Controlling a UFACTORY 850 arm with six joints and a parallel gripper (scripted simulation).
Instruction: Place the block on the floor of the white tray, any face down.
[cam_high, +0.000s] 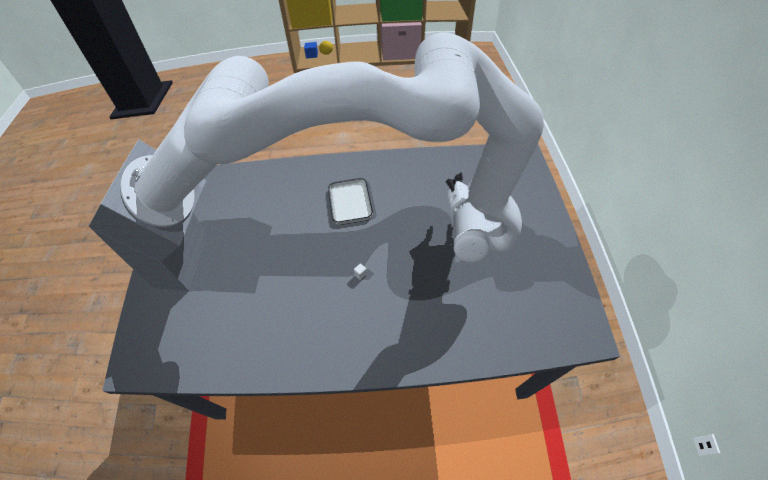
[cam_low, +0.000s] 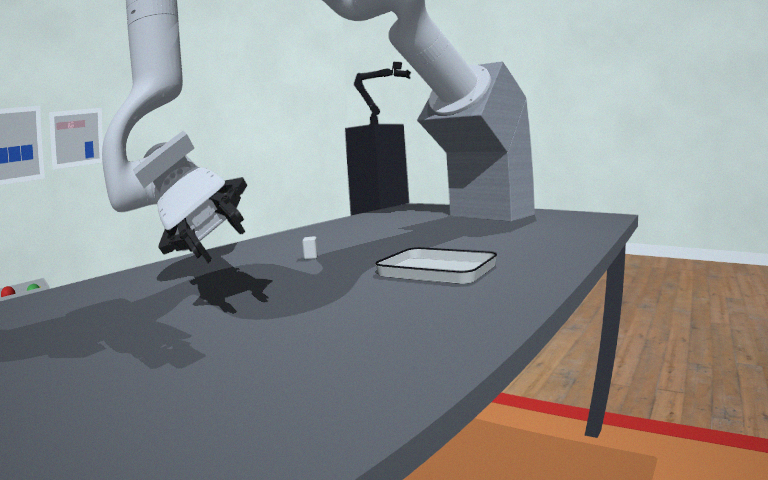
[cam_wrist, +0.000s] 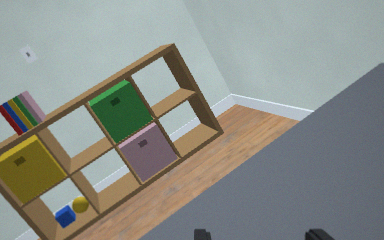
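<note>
Right now the white block is 320 mm behind my hand, 240 mm to the right of it and 100 mm below it. Also, from my hand: white tray 360 mm behind, 30 mm to the left, 110 mm below.
</note>
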